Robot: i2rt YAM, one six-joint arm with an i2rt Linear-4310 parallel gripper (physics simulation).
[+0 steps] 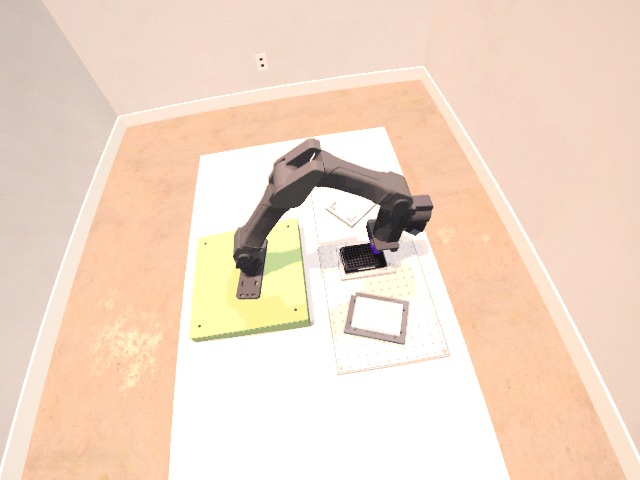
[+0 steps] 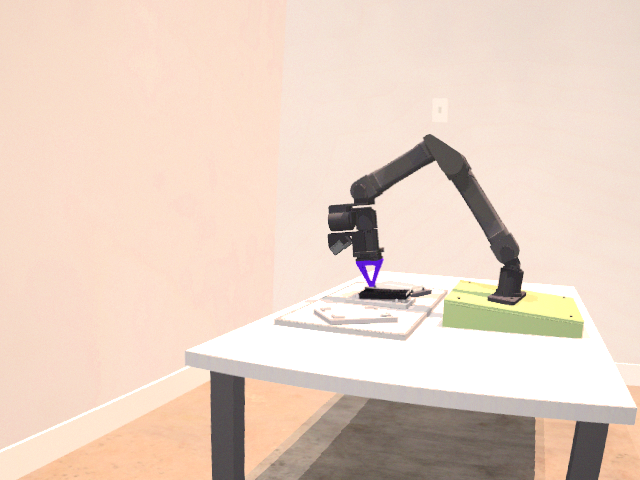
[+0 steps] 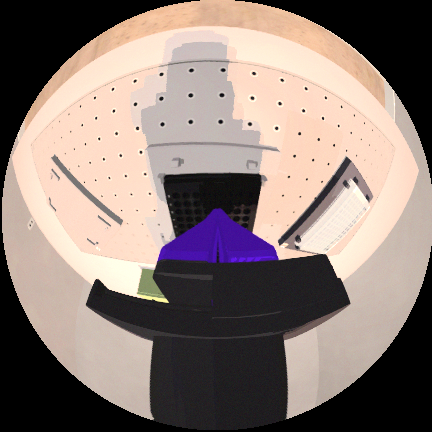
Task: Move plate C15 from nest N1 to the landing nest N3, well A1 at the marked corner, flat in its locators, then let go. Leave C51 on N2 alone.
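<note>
A black well plate (image 1: 356, 259) (image 2: 385, 293) (image 3: 212, 184) sits in the middle pale nest (image 1: 368, 276) (image 2: 398, 302) (image 3: 215, 162); it looks about level, but full seating cannot be judged. A white plate (image 1: 379, 315) (image 3: 336, 220) lies in a grey nest (image 1: 374, 338) (image 2: 423, 292) (image 3: 314, 202). A third, pale nest (image 1: 345, 210) (image 2: 361, 317) (image 3: 86, 195) is empty. Plate and nest labels are unreadable. My gripper (image 1: 376, 251) (image 2: 371, 285) (image 3: 217, 214) is shut with nothing between its purple fingers. Its tips point down at the black plate's top, at or very close to it.
The nests stand on a pale perforated board (image 1: 387, 356) (image 2: 336, 326) (image 3: 300, 145) on the white table (image 1: 258, 403) (image 2: 413, 366). A yellow-green block (image 1: 222, 289) (image 2: 511, 322) (image 3: 152, 282) carries the arm's base beside the board. The grey and empty nests lie on opposite sides of the middle nest.
</note>
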